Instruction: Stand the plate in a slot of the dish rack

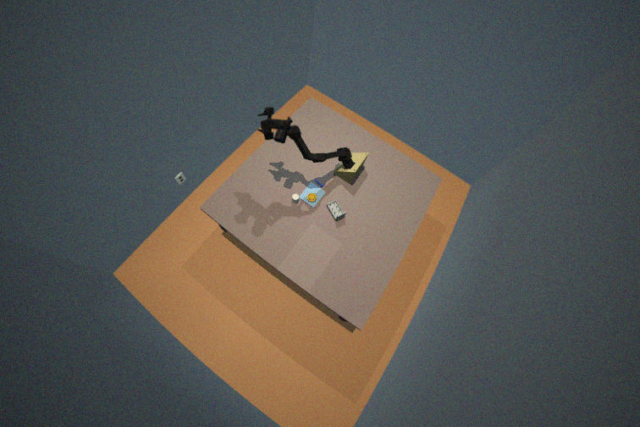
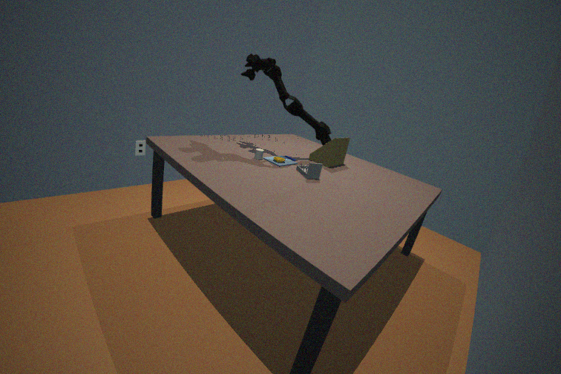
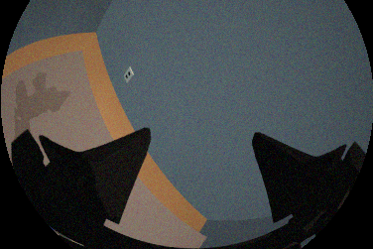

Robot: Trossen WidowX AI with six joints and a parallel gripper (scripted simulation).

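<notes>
Right now the white cup is 43 cm below my gripper tip, 38 cm to the left of it and 7 cm ahead of it. Also, from my gripper tip: light blue mat: 46 cm below, 44 cm to the left, 4 cm behind; yellow plate: 46 cm to the left, 44 cm below, 1 cm behind; dish rack: 64 cm to the left, 44 cm below, 5 cm behind.
</notes>
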